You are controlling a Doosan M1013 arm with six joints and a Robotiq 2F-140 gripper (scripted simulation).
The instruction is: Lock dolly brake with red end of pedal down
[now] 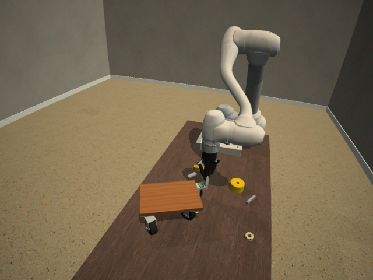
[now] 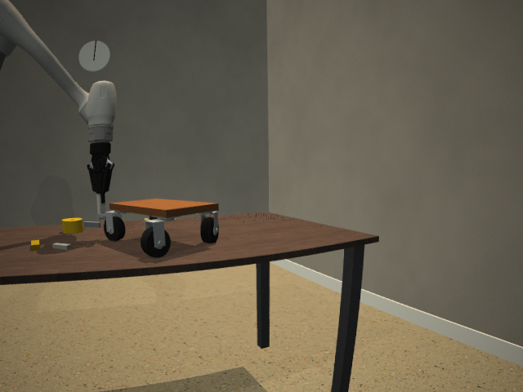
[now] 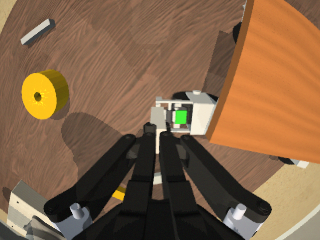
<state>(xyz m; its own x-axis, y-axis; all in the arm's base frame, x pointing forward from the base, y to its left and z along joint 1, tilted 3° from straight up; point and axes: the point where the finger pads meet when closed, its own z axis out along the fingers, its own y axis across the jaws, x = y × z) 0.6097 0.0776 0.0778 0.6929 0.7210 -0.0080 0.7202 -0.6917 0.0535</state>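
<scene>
My gripper is now 1 cm short of the brake pedal, 1 cm to the left of it and 4 cm above it. Round my hand: grey block: 7 cm behind, 26 cm to the left, 11 cm below; yellow cylinder: 14 cm behind, 16 cm to the left, 10 cm below.
</scene>
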